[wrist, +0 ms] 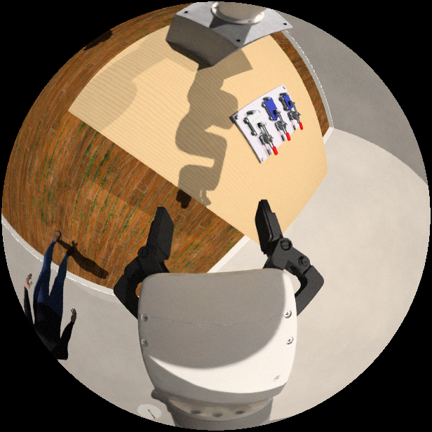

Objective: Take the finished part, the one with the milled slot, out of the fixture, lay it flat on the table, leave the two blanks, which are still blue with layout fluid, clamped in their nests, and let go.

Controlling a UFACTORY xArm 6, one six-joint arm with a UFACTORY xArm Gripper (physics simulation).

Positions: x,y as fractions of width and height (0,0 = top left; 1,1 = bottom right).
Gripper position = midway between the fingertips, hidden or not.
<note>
I see my gripper (0.49,0.49) and a white fixture plate (0.60,0.35).
</note>
